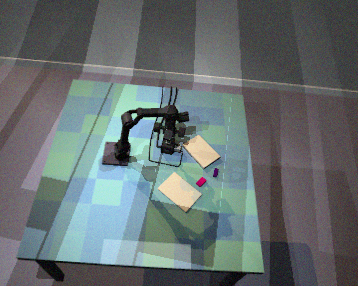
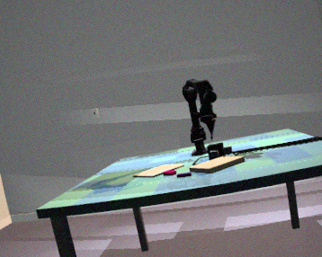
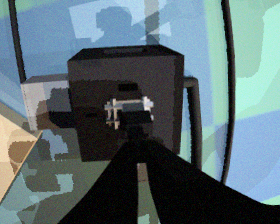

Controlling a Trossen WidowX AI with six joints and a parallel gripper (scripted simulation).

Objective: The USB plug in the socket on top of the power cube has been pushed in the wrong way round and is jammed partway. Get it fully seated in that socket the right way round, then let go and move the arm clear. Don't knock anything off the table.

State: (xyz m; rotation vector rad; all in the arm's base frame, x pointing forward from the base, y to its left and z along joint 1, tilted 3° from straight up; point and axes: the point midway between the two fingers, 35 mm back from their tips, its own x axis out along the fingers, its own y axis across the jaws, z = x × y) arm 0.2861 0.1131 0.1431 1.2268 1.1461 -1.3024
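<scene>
Now: gripper tip 2 cm above the metal USB plug. Round my gripper tip: purple block: 33 cm ahead, 13 cm to the right, 13 cm below; magenta block: 24 cm ahead, 21 cm to the right, 13 cm below.
</scene>
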